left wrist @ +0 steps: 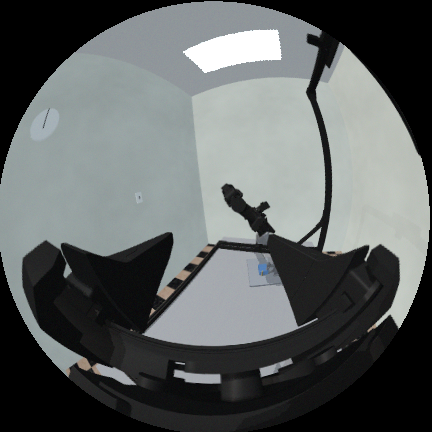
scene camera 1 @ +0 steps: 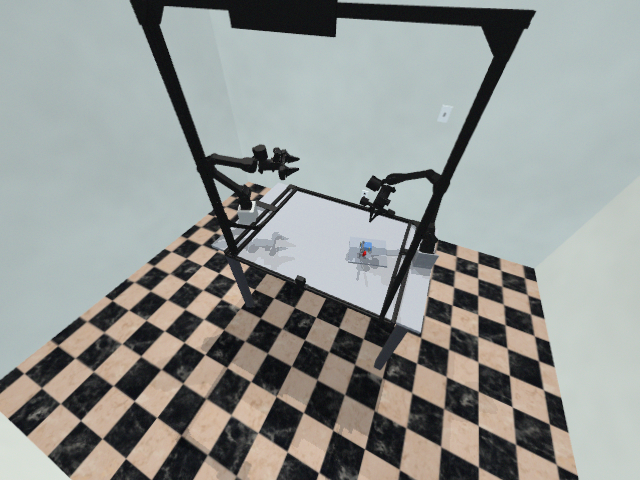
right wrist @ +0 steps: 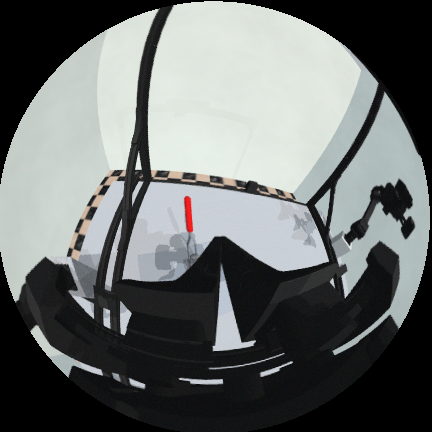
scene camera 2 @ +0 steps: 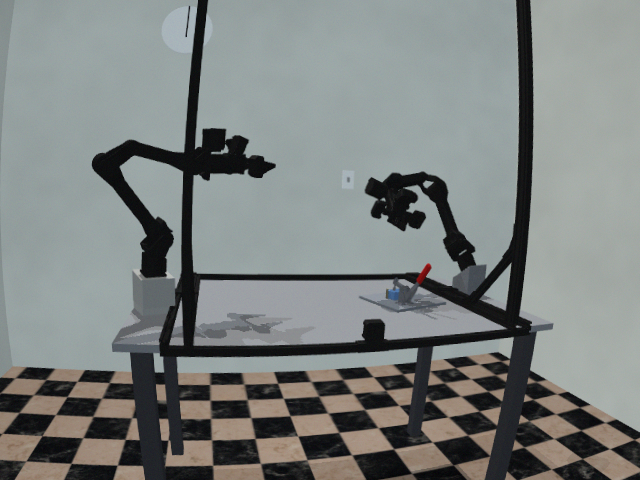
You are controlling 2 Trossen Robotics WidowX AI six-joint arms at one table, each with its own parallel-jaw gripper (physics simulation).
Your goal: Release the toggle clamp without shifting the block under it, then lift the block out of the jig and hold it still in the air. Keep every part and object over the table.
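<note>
The blue block sits in the jig on the grey base plate. The toggle clamp's red handle slants up and away from the block. Its grey arm shows above the block; whether they touch is too small to tell. My right gripper is shut and empty, above the clamp and apart from it; its fingers hide the block in the right wrist view. My left gripper is open and empty, high at the left, far from the jig.
The white table has a black frame rail along its front edge, with a small black box on it. Black posts rise at the table's sides.
</note>
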